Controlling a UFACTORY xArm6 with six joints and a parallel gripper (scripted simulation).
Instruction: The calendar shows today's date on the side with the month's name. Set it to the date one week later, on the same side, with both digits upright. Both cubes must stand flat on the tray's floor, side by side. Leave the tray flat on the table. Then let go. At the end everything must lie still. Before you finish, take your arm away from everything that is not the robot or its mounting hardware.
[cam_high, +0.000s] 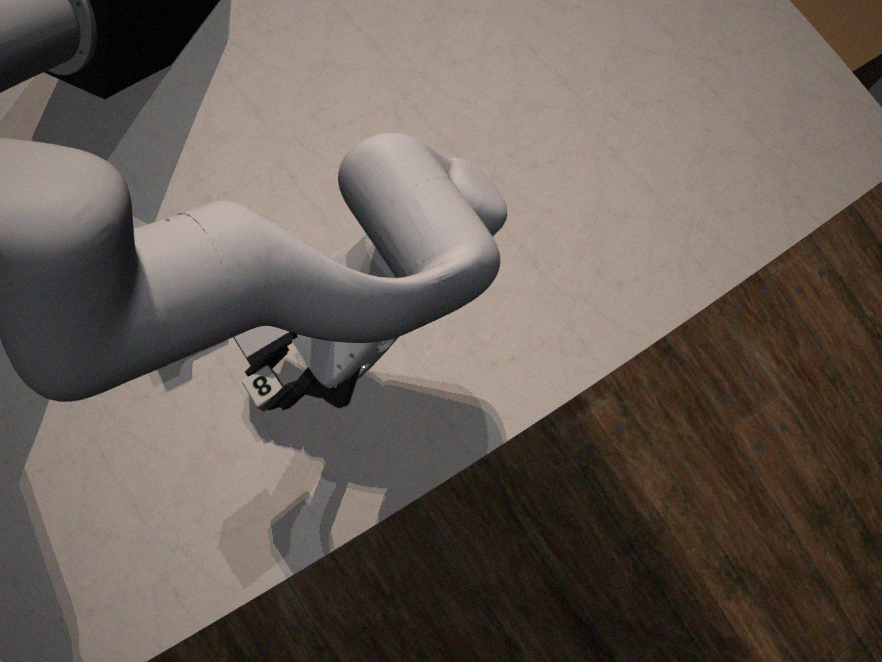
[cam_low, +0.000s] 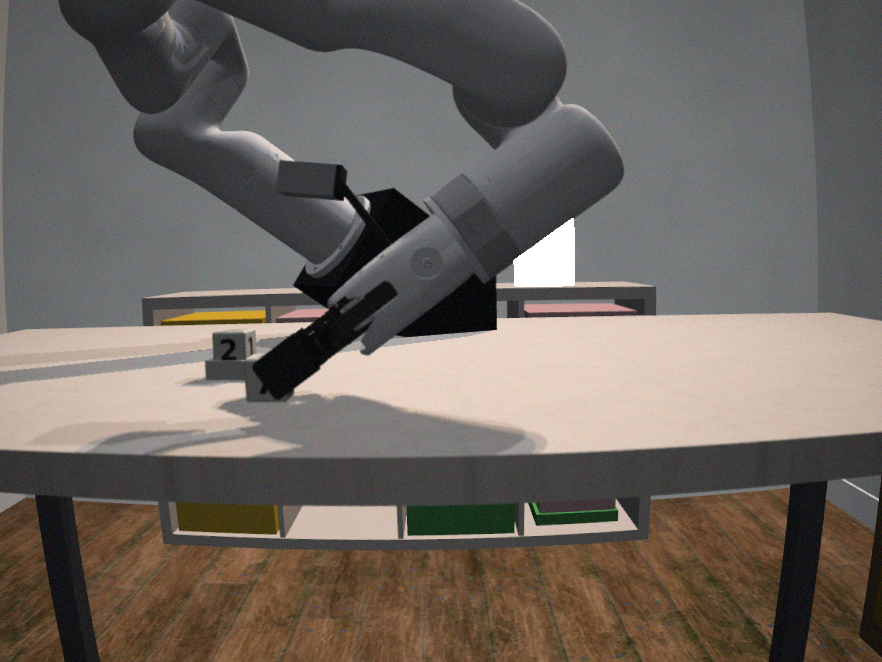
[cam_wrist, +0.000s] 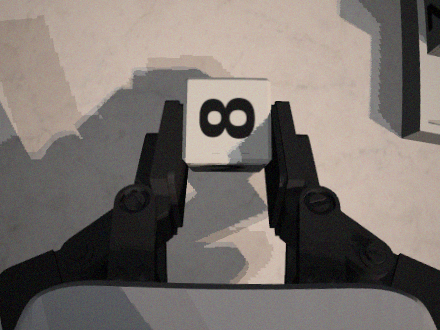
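Right now the white cube is 20 mm to the right of my hand and 10 mm below it. Round my hand: grey tray 120 mm behind, 20 mm to the right, 20 mm below.
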